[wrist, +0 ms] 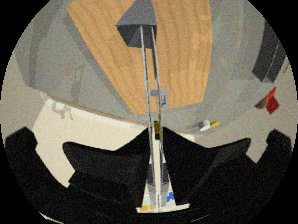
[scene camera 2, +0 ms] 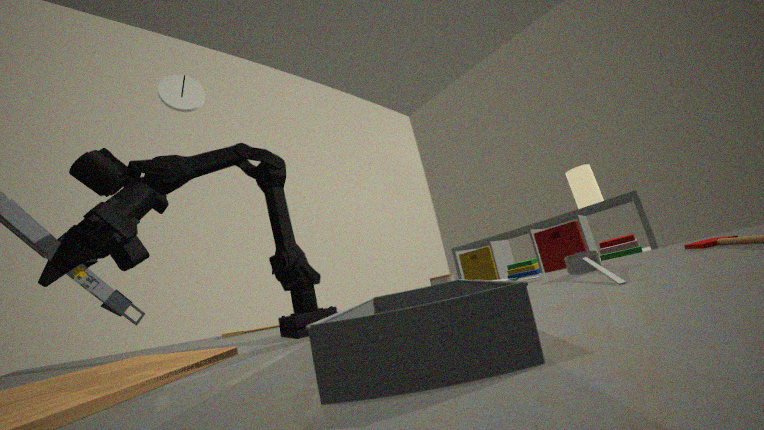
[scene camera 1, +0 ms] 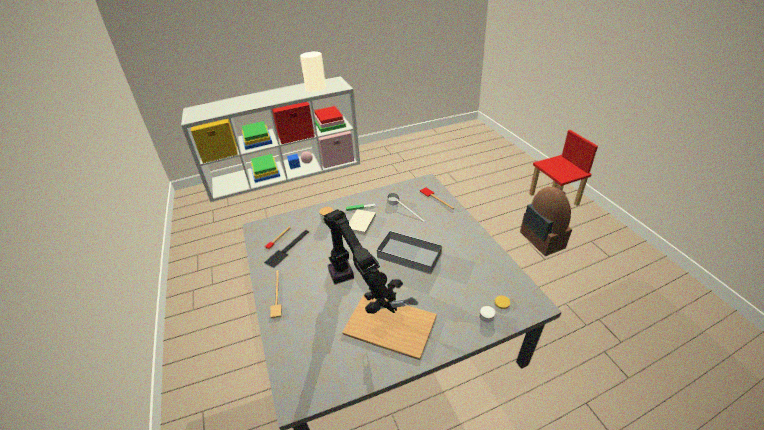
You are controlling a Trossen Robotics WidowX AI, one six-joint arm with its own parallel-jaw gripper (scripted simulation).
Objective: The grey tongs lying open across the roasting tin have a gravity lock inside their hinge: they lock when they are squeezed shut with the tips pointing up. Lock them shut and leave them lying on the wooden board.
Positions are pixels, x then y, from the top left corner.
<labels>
my gripper: wrist 156, 130; scene camera 2; scene camera 1
same spot on my gripper: (scene camera 2: 79, 245) = (scene camera 1: 389, 298)
</labels>
